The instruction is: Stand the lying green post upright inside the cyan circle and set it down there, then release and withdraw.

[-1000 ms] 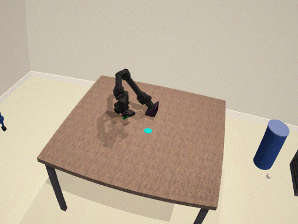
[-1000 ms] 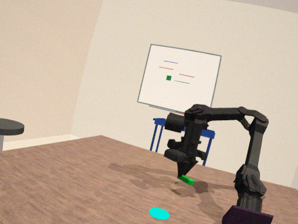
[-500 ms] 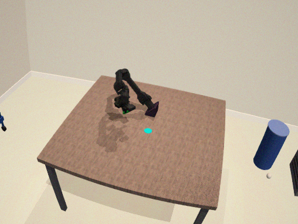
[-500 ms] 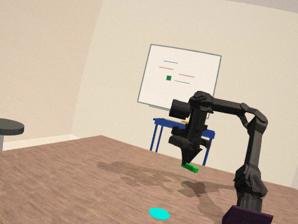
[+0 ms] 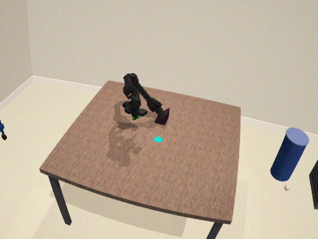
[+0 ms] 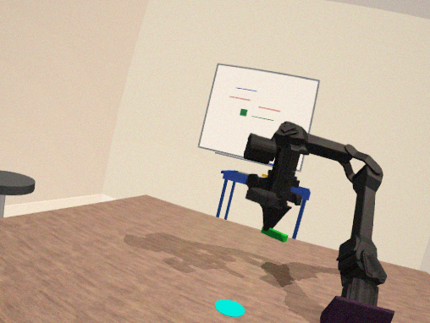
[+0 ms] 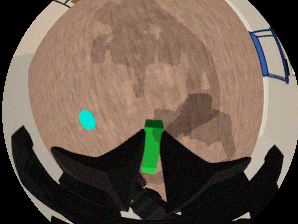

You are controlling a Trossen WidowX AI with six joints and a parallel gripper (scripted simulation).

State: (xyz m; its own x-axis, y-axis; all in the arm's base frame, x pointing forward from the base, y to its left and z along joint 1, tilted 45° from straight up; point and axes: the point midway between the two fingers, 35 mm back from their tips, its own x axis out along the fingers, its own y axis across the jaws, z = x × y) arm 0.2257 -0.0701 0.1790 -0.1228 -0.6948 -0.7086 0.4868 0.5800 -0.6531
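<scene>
My gripper tip is now 18 cm to the right of the cyan circle, 13 cm above it and 3 cm short of it. Also, from my gripper tip: green post 2 cm behind, 1 cm to the left.
</scene>
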